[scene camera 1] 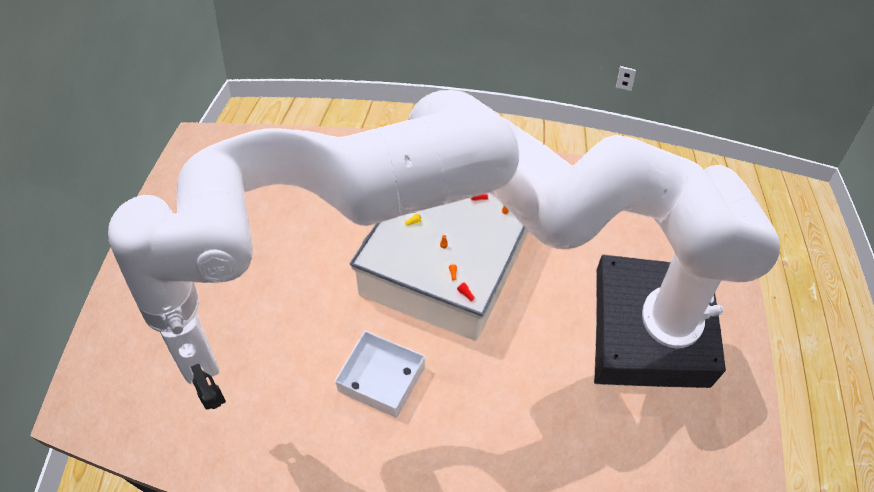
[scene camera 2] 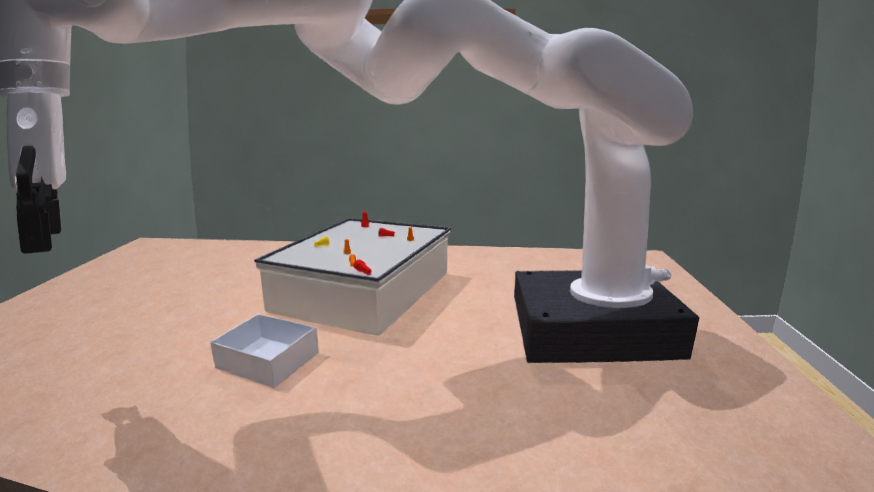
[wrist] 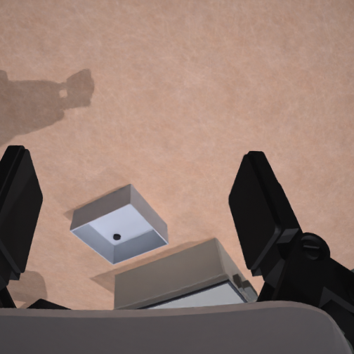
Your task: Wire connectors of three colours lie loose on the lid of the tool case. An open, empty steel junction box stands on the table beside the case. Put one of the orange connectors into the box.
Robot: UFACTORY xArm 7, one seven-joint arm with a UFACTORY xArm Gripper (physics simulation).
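Pixels of known places: gripper, fingertip midpoint: (scene camera 1: 203,376) (scene camera 2: 43,242); arm's base, origin of the base link: (scene camera 1: 673,318) (scene camera 2: 611,293).
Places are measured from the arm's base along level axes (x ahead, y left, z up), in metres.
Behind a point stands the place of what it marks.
My gripper (scene camera 1: 211,400) (scene camera 2: 38,237) {x 0.715, y 0.151, z 0.141 m} (wrist: 137,173) is open and empty, fingers down, high above the table left of the steel junction box (scene camera 1: 366,397) {x 0.510, y 0.093, z -0.026 m} (scene camera 2: 240,363) {x 0.512, y 0.091, z -0.036 m} (wrist: 100,212). The box is open and empty. The tool case (scene camera 1: 415,305) {x 0.432, y -0.065, z -0.016 m} (scene camera 2: 318,299) {x 0.426, y -0.062, z -0.014 m} (wrist: 165,284) stands beside it. On its lid, one orange connector (scene camera 1: 444,242) {x 0.385, y -0.142, z 0.042 m} (scene camera 2: 346,246) {x 0.386, y -0.142, z 0.042 m} stands upright near the middle. A second orange connector (scene camera 1: 453,271) {x 0.374, y -0.089, z 0.038 m} (scene camera 2: 352,260) {x 0.374, y -0.086, z 0.037 m} lies beside a red connector (scene camera 1: 466,291) {x 0.358, y -0.050, z 0.041 m} (scene camera 2: 362,267) {x 0.358, y -0.047, z 0.038 m}, which partly hides it in scene camera 2. A third orange connector (scene camera 1: 505,209) {x 0.281, y -0.210, z 0.040 m} (scene camera 2: 410,234) {x 0.280, y -0.210, z 0.041 m} stands near the far right edge.
A yellow connector (scene camera 1: 413,219) {x 0.431, y -0.191, z 0.040 m} (scene camera 2: 321,242) {x 0.431, y -0.188, z 0.037 m} lies on the lid's left part. Another red connector (scene camera 1: 480,197) {x 0.320, y -0.238, z 0.039 m} (scene camera 2: 385,232) {x 0.322, y -0.238, z 0.038 m} lies farther back, and an upright red connector (scene camera 2: 365,219) {x 0.359, y -0.315, z 0.045 m} stands at the back. The arm's black base (scene camera 1: 623,372) {x 0.113, y 0.085, z -0.010 m} (scene camera 2: 605,342) {x 0.051, y 0.097, z -0.027 m} is to the right.
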